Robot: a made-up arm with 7 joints. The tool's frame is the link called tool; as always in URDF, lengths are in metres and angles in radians.
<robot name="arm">
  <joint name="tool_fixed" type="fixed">
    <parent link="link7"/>
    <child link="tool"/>
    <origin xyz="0 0 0" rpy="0 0 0"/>
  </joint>
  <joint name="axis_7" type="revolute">
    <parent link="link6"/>
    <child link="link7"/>
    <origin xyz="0.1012 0.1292 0" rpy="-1.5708 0 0"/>
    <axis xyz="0 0 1"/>
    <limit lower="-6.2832" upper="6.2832"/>
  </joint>
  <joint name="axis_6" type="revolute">
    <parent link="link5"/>
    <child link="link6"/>
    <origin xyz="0 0 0" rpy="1.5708 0 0"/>
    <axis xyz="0 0 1"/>
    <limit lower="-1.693" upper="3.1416"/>
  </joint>
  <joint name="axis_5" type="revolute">
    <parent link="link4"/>
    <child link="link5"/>
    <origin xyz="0.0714 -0.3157 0" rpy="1.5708 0 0"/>
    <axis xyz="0 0 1"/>
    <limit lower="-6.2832" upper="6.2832"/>
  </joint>
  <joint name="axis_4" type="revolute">
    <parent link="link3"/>
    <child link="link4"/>
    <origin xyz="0.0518 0 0" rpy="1.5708 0 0"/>
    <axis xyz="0 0 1"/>
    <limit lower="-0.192" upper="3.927"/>
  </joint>
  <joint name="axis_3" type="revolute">
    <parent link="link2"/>
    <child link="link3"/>
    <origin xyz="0 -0.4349 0" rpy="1.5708 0 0"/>
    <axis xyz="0 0 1"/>
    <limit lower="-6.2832" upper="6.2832"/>
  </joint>
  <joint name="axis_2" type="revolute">
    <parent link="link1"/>
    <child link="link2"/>
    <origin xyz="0 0 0" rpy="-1.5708 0 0"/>
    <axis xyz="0 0 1"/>
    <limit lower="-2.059" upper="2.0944"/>
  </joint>
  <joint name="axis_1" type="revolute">
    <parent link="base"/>
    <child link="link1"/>
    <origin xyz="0 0 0.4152" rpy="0 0 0"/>
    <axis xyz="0 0 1"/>
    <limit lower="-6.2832" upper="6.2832"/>
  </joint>
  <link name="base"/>
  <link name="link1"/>
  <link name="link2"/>
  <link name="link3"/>
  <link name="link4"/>
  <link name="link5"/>
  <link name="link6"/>
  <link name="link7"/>
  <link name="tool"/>
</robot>
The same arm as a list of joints. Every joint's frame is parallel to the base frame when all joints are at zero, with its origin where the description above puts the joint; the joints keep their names.
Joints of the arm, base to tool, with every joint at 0 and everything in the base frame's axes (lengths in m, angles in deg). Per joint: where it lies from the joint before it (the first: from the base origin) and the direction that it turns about. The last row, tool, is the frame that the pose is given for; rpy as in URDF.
axis_1: axis +z origin 0 0 0.4152
axis_2: axis +y origin 0 0 0
axis_3: axis +z origin 0 0 0.4349
axis_4: axis -y origin 0.0518 0 0
axis_5: axis -z origin 0.0714 0 -0.3157
axis_6: axis +y origin 0 0 0
axis_7: axis -z origin 0.1012 0 -0.1292
tool: origin 0 0 0 rpy -180 0 0
Joint limits (deg, base to tool): -360..360 -117.97..120 -360..360 -11..225 -360..360 -97..180 -360..360

